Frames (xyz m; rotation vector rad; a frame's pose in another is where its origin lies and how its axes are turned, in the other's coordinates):
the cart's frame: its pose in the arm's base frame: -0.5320 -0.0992 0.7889 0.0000 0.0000 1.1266
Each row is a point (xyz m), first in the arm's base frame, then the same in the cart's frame.
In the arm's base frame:
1: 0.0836 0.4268 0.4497
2: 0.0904 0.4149 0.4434
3: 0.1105 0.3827 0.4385
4: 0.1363 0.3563 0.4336
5: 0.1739 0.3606 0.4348
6: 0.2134 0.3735 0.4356
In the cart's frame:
1: 0.7395 -0.3298 -0.3392
2: 0.7317 -0.3411 -0.3455
3: 0.7112 -0.3731 -0.3504
4: 0.6985 -0.4077 -0.3553
5: 0.7185 -0.4398 -0.3541
6: 0.7471 -0.4699 -0.3533

